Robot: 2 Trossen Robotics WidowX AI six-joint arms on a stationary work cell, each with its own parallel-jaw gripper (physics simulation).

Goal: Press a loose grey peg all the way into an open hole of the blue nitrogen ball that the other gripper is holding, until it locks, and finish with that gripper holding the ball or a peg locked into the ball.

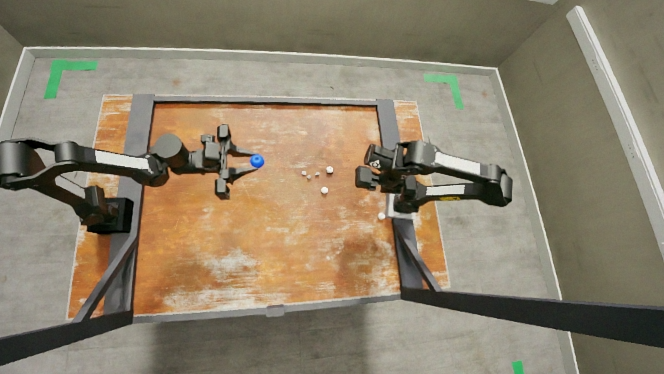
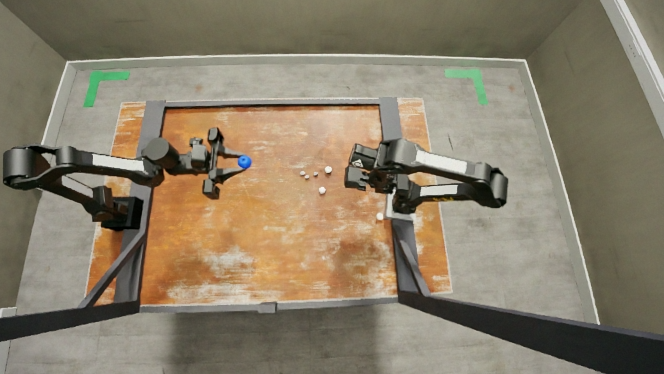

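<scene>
The blue nitrogen ball is held between the fingertips of my left gripper, at the left of the table, with a round hole showing on its upper side. Several small pale pieces, which look like loose grey pegs, lie near the middle of the table, to the right of the ball. My right gripper is open, over the right part of the table and apart from the ball and the small pieces. Its fingertips are hidden under its own body.
Two larger white balls lie between the small pieces and my right gripper. Another white ball lies by the right arm's base. Dark frame rails run along both sides of the orange table.
</scene>
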